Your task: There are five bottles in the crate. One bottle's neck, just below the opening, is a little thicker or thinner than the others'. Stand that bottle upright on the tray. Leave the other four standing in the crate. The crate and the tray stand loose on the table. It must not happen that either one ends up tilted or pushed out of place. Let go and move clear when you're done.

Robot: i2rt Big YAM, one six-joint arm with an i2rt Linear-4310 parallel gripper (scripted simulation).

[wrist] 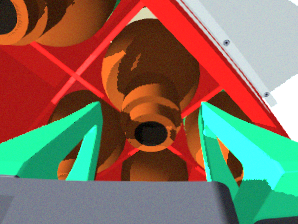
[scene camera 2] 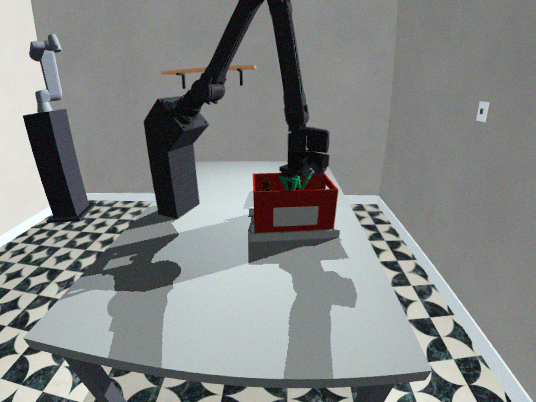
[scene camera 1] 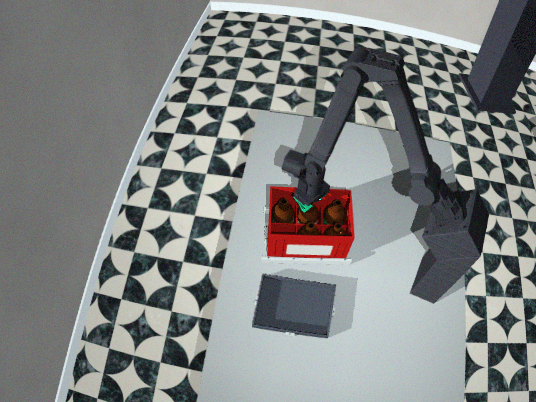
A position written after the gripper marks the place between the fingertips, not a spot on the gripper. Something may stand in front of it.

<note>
In view: the gripper (wrist: 150,111), a glass bottle (wrist: 145,69), a crate (scene camera 2: 291,210) and a dark grey tray (scene camera 1: 286,304).
The crate is seen too in the wrist view (wrist: 36,76) and in scene camera 1 (scene camera 1: 283,240).
</note>
